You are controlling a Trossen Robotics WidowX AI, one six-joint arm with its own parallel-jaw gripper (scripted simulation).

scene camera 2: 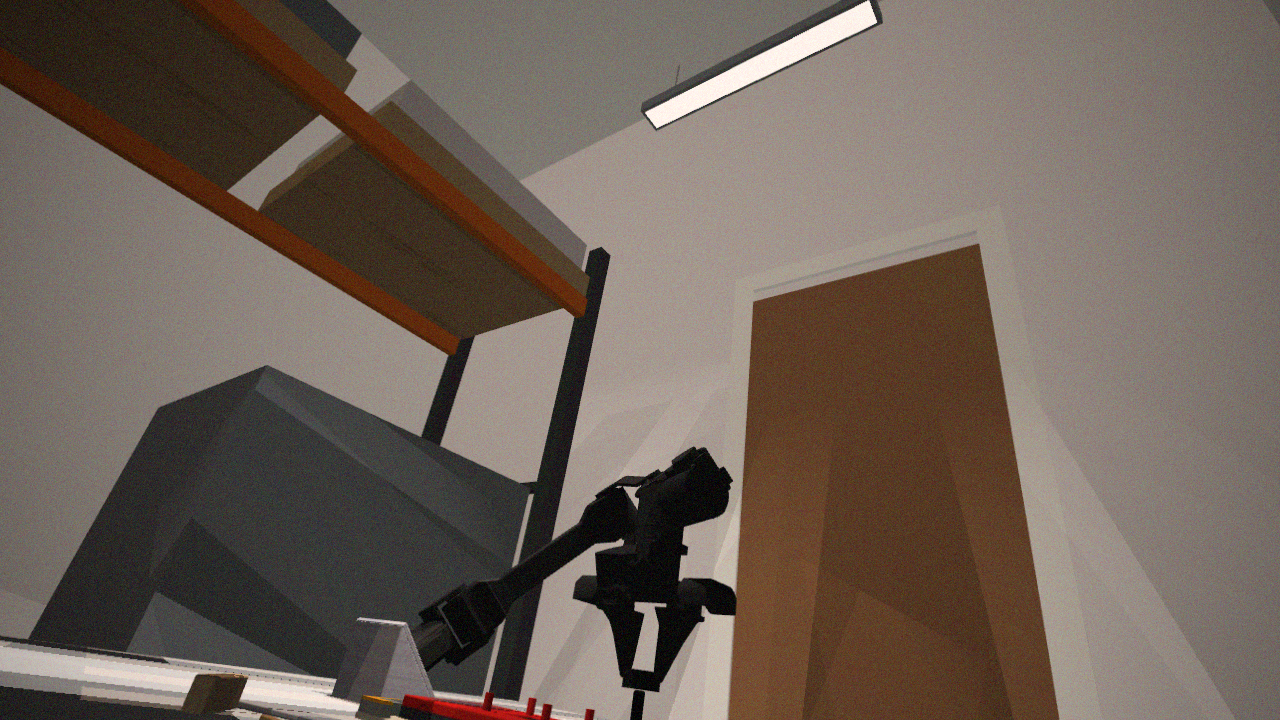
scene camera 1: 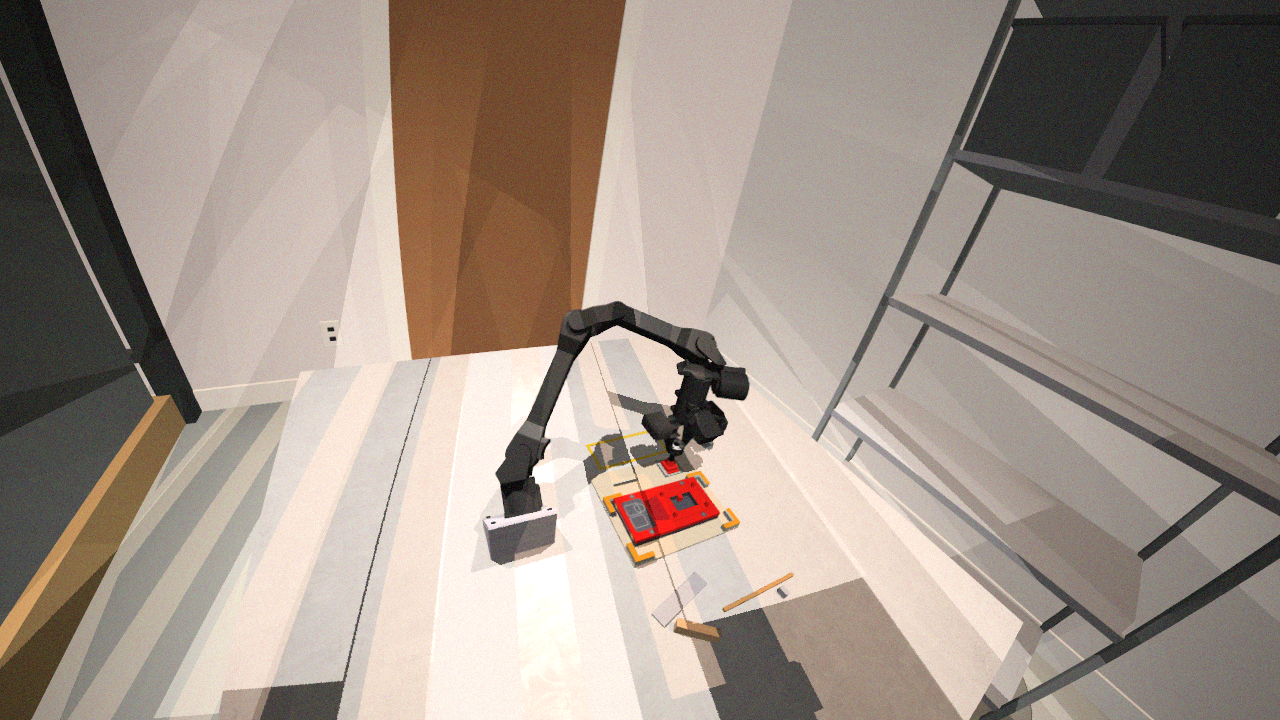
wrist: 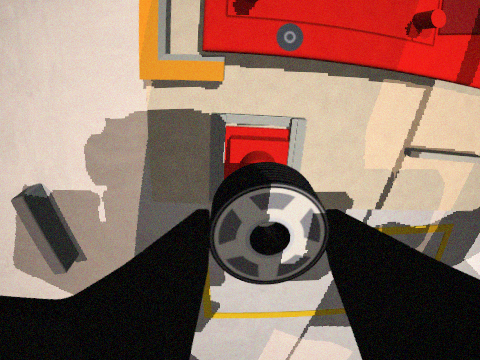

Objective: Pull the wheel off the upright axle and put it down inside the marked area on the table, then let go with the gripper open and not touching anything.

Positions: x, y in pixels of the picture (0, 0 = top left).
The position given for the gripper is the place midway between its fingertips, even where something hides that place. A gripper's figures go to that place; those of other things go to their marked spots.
The gripper point(scene camera 1: 675, 447) is 90 cm from the lens. A red board point(scene camera 1: 655, 513): 82 cm from the lens. A wood block point(scene camera 1: 689, 628) is 72 cm from the lens. The marked spots on the red board and the wood block are 23 cm apart.
